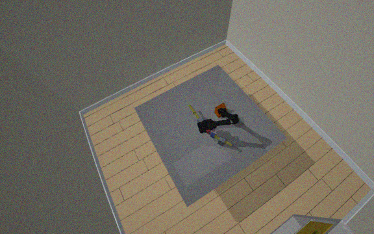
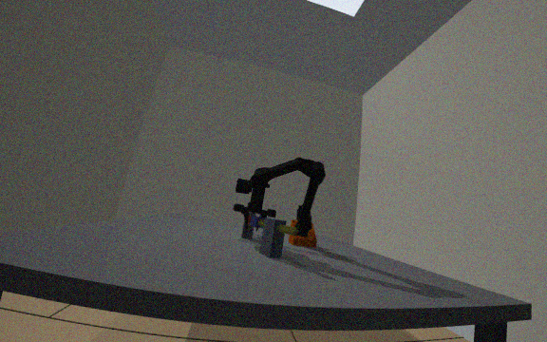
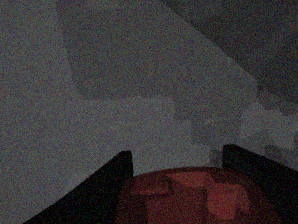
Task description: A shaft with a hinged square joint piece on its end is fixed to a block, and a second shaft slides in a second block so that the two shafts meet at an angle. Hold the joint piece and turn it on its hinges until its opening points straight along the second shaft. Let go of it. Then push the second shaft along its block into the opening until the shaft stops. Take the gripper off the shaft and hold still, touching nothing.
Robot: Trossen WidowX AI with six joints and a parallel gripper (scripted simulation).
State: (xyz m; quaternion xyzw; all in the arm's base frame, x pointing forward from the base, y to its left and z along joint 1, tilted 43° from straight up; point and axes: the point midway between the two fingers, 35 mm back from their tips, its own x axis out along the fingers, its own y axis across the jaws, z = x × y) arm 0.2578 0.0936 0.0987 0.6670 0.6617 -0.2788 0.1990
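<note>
The red joint piece is 1 cm to the left of my gripper tip and 4 cm above it.
</note>
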